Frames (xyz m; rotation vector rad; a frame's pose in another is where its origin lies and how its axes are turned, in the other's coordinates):
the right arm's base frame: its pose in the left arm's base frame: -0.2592 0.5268 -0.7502 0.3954 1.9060 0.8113
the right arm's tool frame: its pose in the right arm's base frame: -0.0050 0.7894 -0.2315 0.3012 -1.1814 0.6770
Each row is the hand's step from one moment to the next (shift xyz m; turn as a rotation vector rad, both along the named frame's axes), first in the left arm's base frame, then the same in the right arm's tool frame.
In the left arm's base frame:
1: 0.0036 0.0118 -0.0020 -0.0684 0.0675 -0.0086
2: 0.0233 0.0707 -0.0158 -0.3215 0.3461 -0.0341
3: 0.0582 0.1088 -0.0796 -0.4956 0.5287 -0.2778
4: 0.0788 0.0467 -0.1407 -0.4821 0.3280 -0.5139
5: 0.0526 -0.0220 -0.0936 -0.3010 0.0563 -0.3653
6: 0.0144 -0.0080 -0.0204 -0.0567 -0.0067 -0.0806
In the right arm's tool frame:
1: 0.0111 0.0001 -0.0058 0.0013 -0.0072 -0.0962
2: 0.0684 -0.0029 -0.0333 0.0252 -0.0238 -0.4723
3: 0.1308 -0.0561 -0.0361 0.0768 -0.2587 -0.7276
4: 0.1130 -0.1223 0.0214 -0.0105 -0.5172 -0.5801
5: 0.0383 -0.0888 0.0517 -0.1020 -0.3873 -0.2584
6: 0.0081 -0.0194 0.0156 -0.0291 -0.0870 -0.0367

